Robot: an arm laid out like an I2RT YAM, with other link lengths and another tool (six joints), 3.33 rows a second.
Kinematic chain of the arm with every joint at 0, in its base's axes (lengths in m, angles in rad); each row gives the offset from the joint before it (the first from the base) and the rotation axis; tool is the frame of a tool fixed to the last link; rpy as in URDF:
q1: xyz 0 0 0.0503 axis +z
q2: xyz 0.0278 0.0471 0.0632 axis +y
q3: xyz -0.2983 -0.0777 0 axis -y
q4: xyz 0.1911 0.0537 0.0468 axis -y
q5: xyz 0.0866 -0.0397 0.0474 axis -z
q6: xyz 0.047 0 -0.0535 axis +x
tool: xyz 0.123 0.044 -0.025 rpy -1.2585 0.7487 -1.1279
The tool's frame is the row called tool.
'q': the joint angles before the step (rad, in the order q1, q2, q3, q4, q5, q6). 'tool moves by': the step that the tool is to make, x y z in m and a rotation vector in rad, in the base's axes. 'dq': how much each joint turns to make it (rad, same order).
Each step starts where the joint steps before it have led.
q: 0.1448 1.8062 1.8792 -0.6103 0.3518 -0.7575
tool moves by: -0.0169 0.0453 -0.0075 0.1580 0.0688 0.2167
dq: 0.0004 -0.0172 0.0030 -0.0712 -0.2716 0.0258
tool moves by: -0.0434 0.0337 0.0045 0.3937 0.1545 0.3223
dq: -0.1428 0.0136 0.0327 -0.1383 -0.6138 0.0447
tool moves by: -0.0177 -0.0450 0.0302 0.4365 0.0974 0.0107
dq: -0.2610 0.0178 -0.0705 0.0755 -0.4797 0.1989
